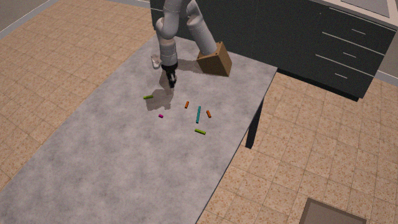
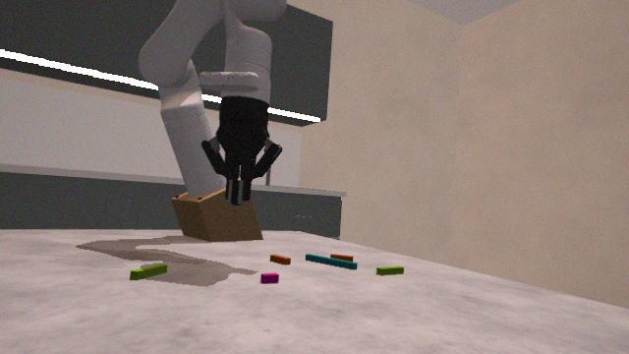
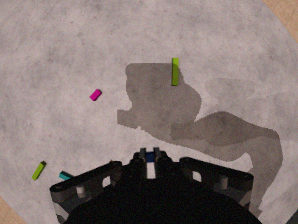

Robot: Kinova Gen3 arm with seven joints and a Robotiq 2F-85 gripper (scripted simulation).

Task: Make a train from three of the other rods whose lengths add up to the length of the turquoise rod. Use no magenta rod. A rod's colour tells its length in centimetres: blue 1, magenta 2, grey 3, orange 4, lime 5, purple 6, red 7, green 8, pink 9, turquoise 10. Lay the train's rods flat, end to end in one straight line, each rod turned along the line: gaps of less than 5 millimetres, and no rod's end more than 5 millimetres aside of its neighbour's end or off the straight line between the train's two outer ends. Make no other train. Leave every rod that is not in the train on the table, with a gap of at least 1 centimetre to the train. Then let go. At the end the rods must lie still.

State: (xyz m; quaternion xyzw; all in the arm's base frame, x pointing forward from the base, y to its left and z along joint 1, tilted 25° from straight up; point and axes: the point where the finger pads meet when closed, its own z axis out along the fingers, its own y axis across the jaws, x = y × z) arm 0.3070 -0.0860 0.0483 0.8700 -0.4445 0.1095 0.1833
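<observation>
Right now the magenta rod is 12 cm ahead of my hand, 11 cm below it and 1 cm to the right of it. From my hand the other things lie so: blue rod (2 cm below); turquoise rod (15 cm to the left, 11 cm below, 6 cm ahead).
</observation>
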